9 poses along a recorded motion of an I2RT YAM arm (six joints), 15 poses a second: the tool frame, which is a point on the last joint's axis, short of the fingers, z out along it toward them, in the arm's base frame.
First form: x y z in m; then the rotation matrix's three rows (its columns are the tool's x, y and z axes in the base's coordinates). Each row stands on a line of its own.
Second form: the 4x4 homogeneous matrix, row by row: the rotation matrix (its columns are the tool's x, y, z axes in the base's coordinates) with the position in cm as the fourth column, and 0 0 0 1 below. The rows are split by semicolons. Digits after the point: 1 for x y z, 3 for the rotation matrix.
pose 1, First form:
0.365, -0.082, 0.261
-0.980, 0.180, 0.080
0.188, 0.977, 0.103
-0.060, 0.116, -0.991
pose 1, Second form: -0.980, 0.180, 0.080, 36.5; 0.188, 0.977, 0.103, -8.2; -0.060, 0.116, -0.991, 26.1; 0, 0, 0, 1
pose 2, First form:
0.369, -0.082, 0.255
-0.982, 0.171, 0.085
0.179, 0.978, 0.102
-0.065, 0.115, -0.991
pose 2, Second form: -0.982, 0.171, 0.085, 36.9; 0.179, 0.978, 0.102, -8.2; -0.065, 0.115, -0.991, 25.5; 0, 0, 0, 1
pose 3, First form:
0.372, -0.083, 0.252
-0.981, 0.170, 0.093
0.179, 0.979, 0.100
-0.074, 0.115, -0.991
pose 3, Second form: -0.981, 0.170, 0.093, 37.2; 0.179, 0.979, 0.100, -8.3; -0.074, 0.115, -0.991, 25.2; 0, 0, 0, 1
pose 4, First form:
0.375, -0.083, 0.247
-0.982, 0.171, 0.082
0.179, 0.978, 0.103
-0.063, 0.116, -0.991
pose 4, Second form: -0.982, 0.171, 0.082, 37.5; 0.179, 0.978, 0.103, -8.3; -0.063, 0.116, -0.991, 24.7; 0, 0, 0, 1
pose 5, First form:
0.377, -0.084, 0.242
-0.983, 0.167, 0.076
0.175, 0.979, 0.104
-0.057, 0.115, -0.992
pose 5, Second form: -0.983, 0.167, 0.076, 37.7; 0.175, 0.979, 0.104, -8.4; -0.057, 0.115, -0.992, 24.2; 0, 0, 0, 1
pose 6, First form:
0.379, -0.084, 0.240
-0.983, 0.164, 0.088
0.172, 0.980, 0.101
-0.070, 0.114, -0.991
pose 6, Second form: -0.983, 0.164, 0.088, 37.9; 0.172, 0.980, 0.101, -8.4; -0.070, 0.114, -0.991, 24.0; 0, 0, 0, 1
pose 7, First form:
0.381, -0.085, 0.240
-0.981, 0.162, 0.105
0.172, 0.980, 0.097
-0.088, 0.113, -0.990
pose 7, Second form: -0.981, 0.162, 0.105, 38.1; 0.172, 0.980, 0.097, -8.5; -0.088, 0.113, -0.990, 24.0; 0, 0, 0, 1
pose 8, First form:
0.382, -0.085, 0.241
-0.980, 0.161, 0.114
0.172, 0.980, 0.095
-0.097, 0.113, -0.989
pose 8, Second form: -0.980, 0.161, 0.114, 38.2; 0.172, 0.980, 0.095, -8.5; -0.097, 0.113, -0.989, 24.1; 0, 0, 0, 1
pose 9, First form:
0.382, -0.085, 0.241
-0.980, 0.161, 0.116
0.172, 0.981, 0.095
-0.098, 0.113, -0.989
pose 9, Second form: -0.980, 0.161, 0.116, 38.2; 0.172, 0.981, 0.095, -8.5; -0.098, 0.113, -0.989, 24.1; 0, 0, 0, 1
